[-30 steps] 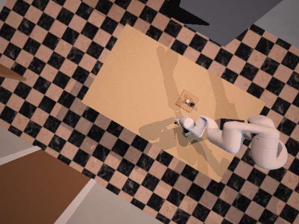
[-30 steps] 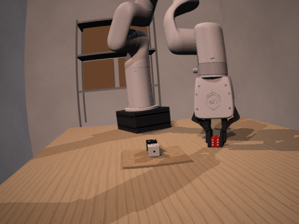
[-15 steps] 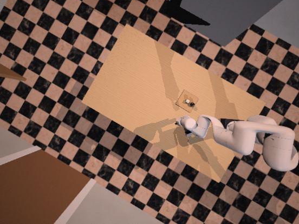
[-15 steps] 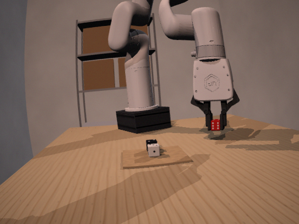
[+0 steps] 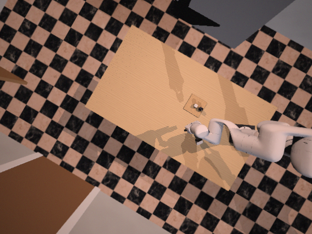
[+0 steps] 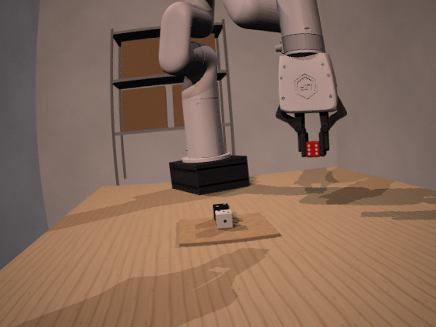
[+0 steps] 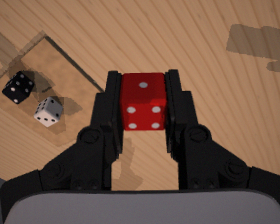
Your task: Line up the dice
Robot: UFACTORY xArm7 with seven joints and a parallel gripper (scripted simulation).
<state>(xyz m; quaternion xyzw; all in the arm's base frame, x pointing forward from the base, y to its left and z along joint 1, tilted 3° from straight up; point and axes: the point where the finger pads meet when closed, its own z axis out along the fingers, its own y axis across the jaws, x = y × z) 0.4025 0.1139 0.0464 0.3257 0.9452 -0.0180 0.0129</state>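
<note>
My gripper is now 16 cm to the left of the white die, 10 cm above it and 1 cm short of it. Also, from my hand: thin mat (16 cm to the right, 12 cm below, 1 cm ahead); red die (1 cm below); black die (16 cm to the right, 10 cm below, 4 cm behind).
</note>
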